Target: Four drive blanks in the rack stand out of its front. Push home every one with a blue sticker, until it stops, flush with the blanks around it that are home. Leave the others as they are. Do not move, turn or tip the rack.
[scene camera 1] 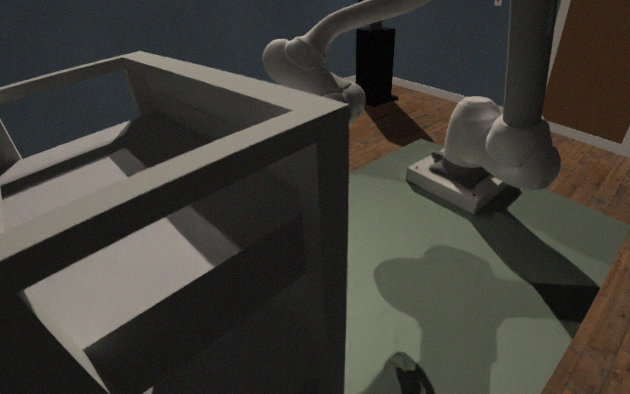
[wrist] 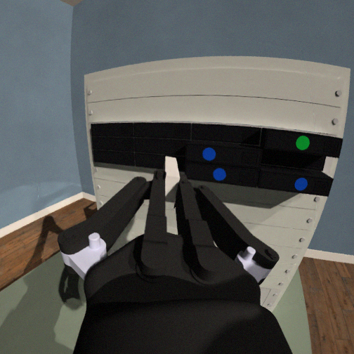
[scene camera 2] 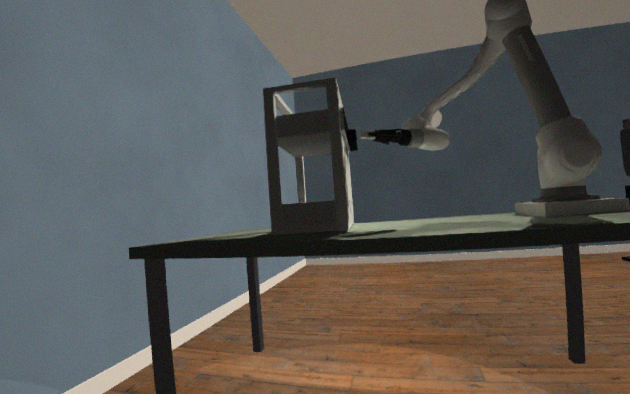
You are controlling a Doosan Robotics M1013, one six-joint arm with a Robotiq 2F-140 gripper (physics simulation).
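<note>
The pale rack (scene camera 1: 320, 107) (scene camera 2: 343, 195) (wrist: 215, 80) stands upright with a band of black blanks. In the wrist view, a blue-stickered blank (wrist: 227, 156) stands out in the middle row, with another blue-stickered blank (wrist: 237, 177) directly below it. A third blue-stickered blank (wrist: 280, 184) stands out at the lower right. A green-stickered blank (wrist: 280, 139) stands out at the upper right. My gripper (scene camera 2: 366, 135) (wrist: 168, 166) is shut and empty. Its pale tips point at the rack, a little short of the protruding black blanks (scene camera 2: 353, 140), and appear left of the blue-stickered ones. The rack hides the gripper in scene camera 1.
The rack stands on the green table top (scene camera 1: 380, 225) (scene camera 2: 425, 225). The arm's base (scene camera 1: 450, 182) (scene camera 2: 570, 206) stands on the same table, in front of the rack. A black stand (scene camera 1: 375, 65) is on the wooden floor behind. Blue walls surround the scene.
</note>
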